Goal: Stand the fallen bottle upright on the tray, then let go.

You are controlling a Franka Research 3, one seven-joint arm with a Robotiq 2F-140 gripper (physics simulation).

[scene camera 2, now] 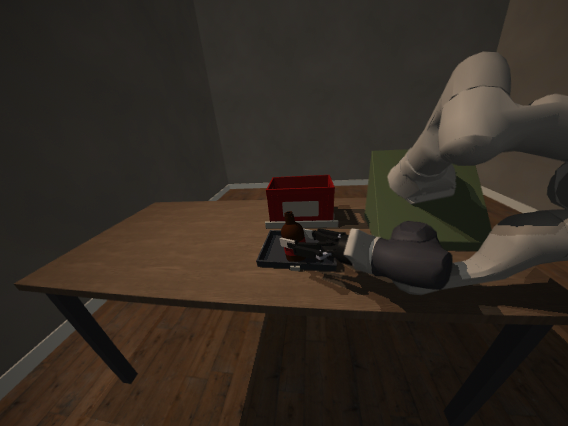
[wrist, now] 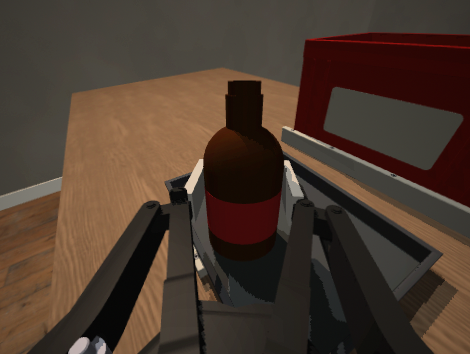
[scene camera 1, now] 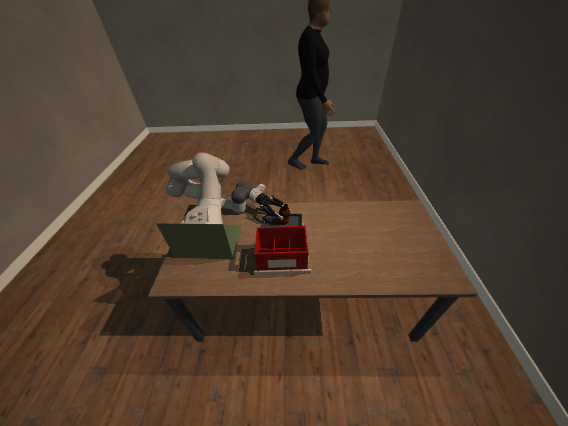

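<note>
The brown bottle [scene camera 1: 284, 214] [scene camera 2: 292, 232] [wrist: 243, 170] with a red label stands upright between the fingers, neck up. Its base is over the dark tray [scene camera 1: 302, 220] [scene camera 2: 272, 265] [wrist: 360, 230] and looks at or very near the tray's floor; a small gap cannot be ruled out. My gripper [scene camera 1: 281, 210] [scene camera 2: 297, 238] [wrist: 243, 171] is shut on the bottle, reaching in from the side, with one pale fingertip pad on each side of its body. The near pad hides part of the bottle in the scene camera 2 view.
A red crate [scene camera 1: 262, 260] [scene camera 2: 300, 195] [wrist: 320, 75] with inner dividers stands beside the tray. A pale strip [scene camera 1: 282, 272] [scene camera 2: 301, 225] [wrist: 360, 162] runs along the crate's base. A green panel [scene camera 1: 197, 241] [scene camera 2: 385, 215] is near the arm's base. A person [scene camera 1: 313, 65] is beyond the table.
</note>
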